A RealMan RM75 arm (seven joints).
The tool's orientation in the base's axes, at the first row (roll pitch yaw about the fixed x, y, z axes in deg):
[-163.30, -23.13, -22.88]
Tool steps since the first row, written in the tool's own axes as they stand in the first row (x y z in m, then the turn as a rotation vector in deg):
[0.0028, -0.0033, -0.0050, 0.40, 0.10, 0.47]
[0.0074, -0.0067, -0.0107, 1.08, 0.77, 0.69]
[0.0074, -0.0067, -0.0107, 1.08, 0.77, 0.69]
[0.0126, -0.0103, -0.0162, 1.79, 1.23, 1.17]
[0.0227, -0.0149, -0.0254, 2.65, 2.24, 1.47]
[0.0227, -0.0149, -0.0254, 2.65, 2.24, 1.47]
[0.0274, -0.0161, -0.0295, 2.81, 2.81, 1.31]
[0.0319, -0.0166, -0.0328, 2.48, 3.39, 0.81]
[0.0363, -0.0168, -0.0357, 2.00, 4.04, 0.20]
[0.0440, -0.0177, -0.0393, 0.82, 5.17, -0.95]
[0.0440, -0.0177, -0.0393, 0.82, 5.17, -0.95]
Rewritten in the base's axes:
[0.0010, 0.0015, 0.0064, 0.53, -0.18, -0.28]
[0.0032, 0.0023, 0.0141, 1.02, -1.02, -0.39]
[0.0032, 0.0023, 0.0141, 1.02, -1.02, -0.39]
[0.0060, 0.0031, 0.0219, 1.72, -1.64, -0.65]
[0.0116, 0.0027, 0.0352, 2.32, -2.85, -0.85]
[0.0116, 0.0027, 0.0352, 2.32, -2.85, -0.85]
[0.0140, 0.0016, 0.0410, 2.23, -3.45, -0.79]
[0.0164, 0.0001, 0.0458, 1.56, -3.93, -0.64]
[0.0189, -0.0016, 0.0501, 0.70, -4.43, -0.46]
[0.0240, -0.0040, 0.0566, -1.13, -5.19, -0.21]
[0.0240, -0.0040, 0.0566, -1.13, -5.19, -0.21]

